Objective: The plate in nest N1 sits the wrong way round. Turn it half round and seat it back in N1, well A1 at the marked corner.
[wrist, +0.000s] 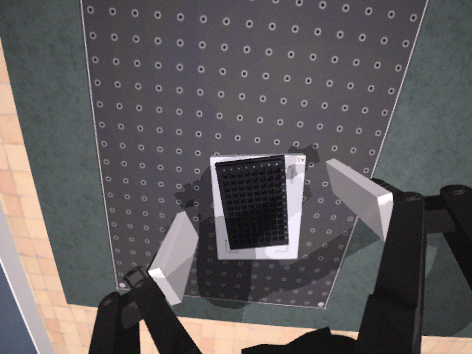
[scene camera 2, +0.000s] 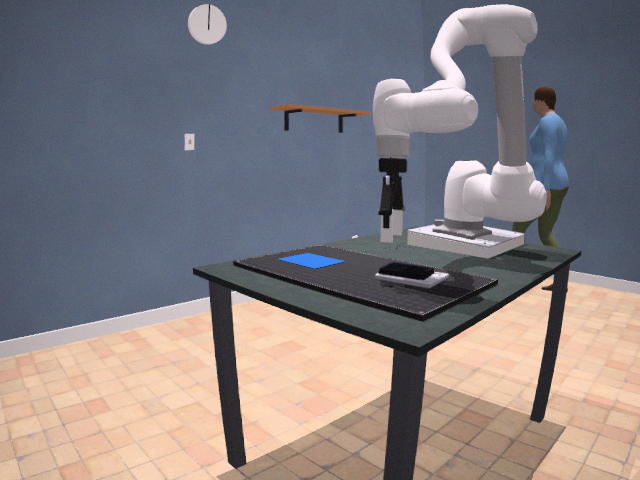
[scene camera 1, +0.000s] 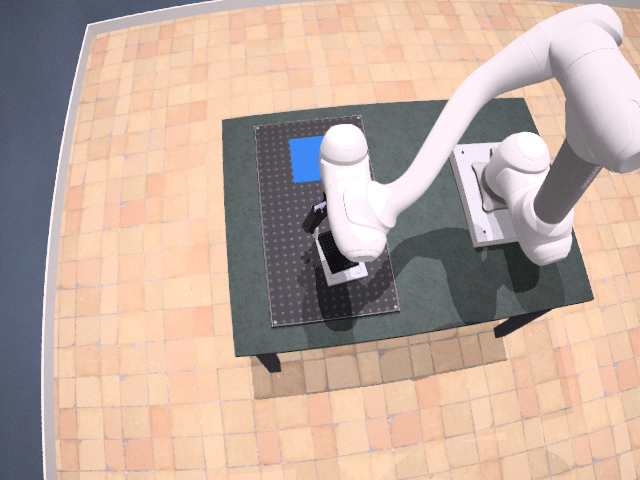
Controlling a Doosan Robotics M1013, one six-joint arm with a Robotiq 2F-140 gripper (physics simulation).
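Observation:
The black plate lies on the white nest N1. In the wrist view it is shifted left and turned slightly against the nest's outline, with corner brackets of the nest showing outside its lower edge and at its right. It does not look squarely seated. The nest's printed A1 label is at its upper right corner there; well A1 on the plate cannot be read. My gripper is open and empty, raised above the plate, with its pads wide apart on either side in the wrist view.
A dark perforated board carries the nest and a flat blue square. The green table also bears the robot's white base. A person stands behind the robot.

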